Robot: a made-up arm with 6 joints.
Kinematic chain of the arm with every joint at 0, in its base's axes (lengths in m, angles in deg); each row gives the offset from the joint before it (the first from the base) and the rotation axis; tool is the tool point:
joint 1: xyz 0 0 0.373 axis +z
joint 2: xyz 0 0 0 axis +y
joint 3: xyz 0 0 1.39 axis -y
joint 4: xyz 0 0 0 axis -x
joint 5: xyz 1.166 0 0 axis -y
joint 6: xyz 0 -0.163 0 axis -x
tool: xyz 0 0 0
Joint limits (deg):
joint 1: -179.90..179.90
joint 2: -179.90..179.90
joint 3: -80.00..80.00
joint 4: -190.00..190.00
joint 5: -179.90..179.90
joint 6: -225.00..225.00
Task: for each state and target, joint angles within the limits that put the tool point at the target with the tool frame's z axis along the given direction. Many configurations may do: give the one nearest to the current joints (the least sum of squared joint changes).
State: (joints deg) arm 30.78 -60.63 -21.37 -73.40 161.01 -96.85
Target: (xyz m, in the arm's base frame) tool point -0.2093 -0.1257 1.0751 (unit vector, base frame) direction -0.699 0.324 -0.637
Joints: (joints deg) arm 46.58 -76.26 -50.52 -113.74 134.00 -46.23
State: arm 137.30 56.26 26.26 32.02 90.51 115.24
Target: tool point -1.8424 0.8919 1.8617 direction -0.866 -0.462 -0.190
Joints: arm 158.07 45.61 67.67 31.32 94.25 120.98
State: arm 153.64 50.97 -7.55 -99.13 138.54 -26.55
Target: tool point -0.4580 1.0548 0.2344 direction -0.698 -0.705 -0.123
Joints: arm 112.52 42.77 -29.25 -96.71 179.90 -30.49
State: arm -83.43 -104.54 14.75 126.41 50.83 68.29
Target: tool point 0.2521 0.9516 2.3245 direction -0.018 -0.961 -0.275
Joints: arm -100.42 -55.46 19.48 117.73 1.84 53.27
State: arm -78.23 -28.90 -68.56 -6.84 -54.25 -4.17
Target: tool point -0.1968 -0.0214 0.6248 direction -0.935 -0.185 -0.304
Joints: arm -121.97 -7.64 -80.00 -17.30 -34.39 -30.41
